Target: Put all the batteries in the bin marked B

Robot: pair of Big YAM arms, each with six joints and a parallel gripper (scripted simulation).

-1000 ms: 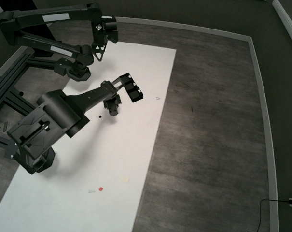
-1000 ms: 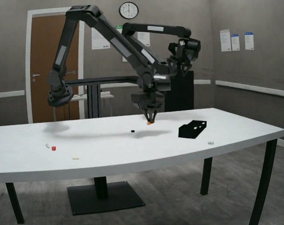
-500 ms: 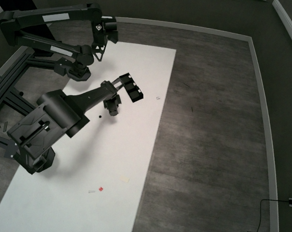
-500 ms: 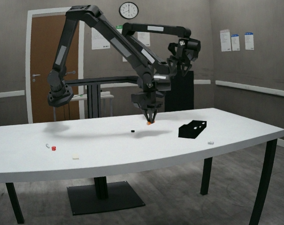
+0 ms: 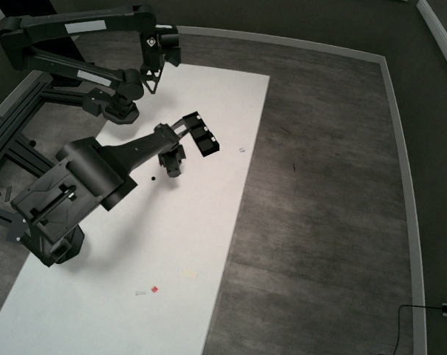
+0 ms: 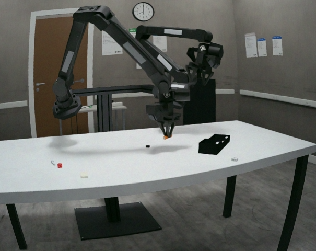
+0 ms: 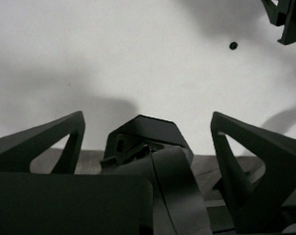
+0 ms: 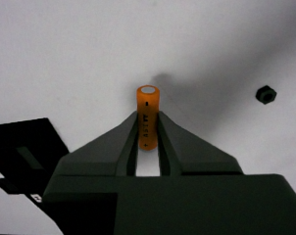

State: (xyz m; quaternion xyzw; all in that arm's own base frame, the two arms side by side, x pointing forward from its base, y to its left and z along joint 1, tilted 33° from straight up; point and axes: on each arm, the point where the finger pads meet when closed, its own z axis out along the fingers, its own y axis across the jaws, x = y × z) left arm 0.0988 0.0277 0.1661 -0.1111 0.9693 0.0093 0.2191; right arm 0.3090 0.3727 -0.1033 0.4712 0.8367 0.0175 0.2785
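Right now my right hand is 40 mm short of the black bin strip, 220 mm to the right of it and 50 mm above it. From my right hand the other things lie so: silver-white piece: 250 mm ahead, 160 mm to the left, 60 mm below; black nut: 110 mm behind, 40 mm to the right, 70 mm below; orange battery: right at my right hand.
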